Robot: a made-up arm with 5 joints.
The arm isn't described. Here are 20 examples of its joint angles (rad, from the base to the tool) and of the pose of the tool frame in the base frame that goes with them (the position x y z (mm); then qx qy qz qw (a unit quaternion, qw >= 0)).
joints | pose
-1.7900 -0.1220 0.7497 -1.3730 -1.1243 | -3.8 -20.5 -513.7 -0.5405 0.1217 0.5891 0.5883
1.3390 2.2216 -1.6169 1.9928 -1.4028 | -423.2 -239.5 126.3 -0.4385 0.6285 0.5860 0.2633
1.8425 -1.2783 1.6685 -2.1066 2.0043 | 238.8 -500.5 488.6 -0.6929 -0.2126 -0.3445 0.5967
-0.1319 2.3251 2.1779 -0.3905 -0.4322 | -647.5 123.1 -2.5 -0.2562 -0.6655 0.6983 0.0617
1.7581 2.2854 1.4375 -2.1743 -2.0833 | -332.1 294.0 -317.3 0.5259 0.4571 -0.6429 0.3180
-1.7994 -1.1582 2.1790 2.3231 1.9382 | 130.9 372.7 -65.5 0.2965 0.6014 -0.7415 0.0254
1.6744 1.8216 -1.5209 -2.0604 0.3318 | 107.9 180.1 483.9 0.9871 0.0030 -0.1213 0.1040
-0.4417 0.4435 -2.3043 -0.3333 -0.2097 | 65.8 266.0 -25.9 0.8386 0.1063 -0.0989 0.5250
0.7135 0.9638 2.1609 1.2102 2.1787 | -390.2 289.2 820.2 0.9553 -0.2508 0.1311 0.0850
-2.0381 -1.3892 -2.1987 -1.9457 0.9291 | -189.5 -547.1 549.9 0.2865 -0.9021 -0.2992 0.1206
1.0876 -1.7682 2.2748 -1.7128 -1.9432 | 198.7 517.4 126.0 0.6691 0.3274 0.0946 0.6604
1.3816 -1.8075 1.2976 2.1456 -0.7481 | 125.5 211.0 293.4 -0.0212 -0.8225 0.3907 0.4129
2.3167 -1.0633 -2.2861 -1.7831 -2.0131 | -571.5 4.5 393.4 0.2955 0.4492 0.8197 0.1975
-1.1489 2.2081 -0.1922 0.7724 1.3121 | -133.4 25.4 -200.1 0.4591 -0.1788 -0.8571 0.1502
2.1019 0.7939 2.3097 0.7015 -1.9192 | -77.4 72.7 781.5 0.7867 -0.1902 -0.1612 0.5647
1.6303 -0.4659 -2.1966 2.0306 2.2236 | 220.8 279.8 639.5 0.4030 -0.7314 0.0137 0.5500
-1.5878 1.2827 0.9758 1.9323 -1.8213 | -383.9 -306.6 -78.6 -0.5701 -0.0649 -0.4179 0.7043
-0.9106 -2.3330 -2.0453 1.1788 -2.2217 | -536.5 -175.1 484.6 0.8021 -0.2141 0.5374 0.1484
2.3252 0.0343 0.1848 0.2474 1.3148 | 89.9 38.0 -81.6 0.3963 -0.0353 0.1162 0.9101
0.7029 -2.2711 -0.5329 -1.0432 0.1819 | -556.0 -283.1 120.1 -0.2680 -0.0219 -0.9108 0.3133
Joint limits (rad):
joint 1: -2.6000..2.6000
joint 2: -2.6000..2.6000
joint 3: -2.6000..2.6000
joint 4: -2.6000..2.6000
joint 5: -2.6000..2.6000
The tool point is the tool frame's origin. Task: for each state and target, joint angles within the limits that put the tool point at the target. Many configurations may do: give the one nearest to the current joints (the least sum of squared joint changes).
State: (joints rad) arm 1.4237 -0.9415 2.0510 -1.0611 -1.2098
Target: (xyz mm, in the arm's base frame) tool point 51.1 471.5 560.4
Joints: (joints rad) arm 1.8441 -0.6541 2.3663 -1.3041 -1.3198
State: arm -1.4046 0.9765 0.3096 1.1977 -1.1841
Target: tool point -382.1 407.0 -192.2
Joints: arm -0.8008 0.9068 0.0252 0.8840 -1.5125
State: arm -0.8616 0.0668 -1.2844 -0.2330 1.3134
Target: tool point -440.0 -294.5 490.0
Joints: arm -0.9267 -0.9028 -0.7194 -0.7774 1.5277
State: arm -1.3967 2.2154 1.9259 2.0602 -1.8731
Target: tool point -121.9 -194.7 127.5
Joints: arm -1.2150 2.5744 2.3867 2.6000 -1.5076
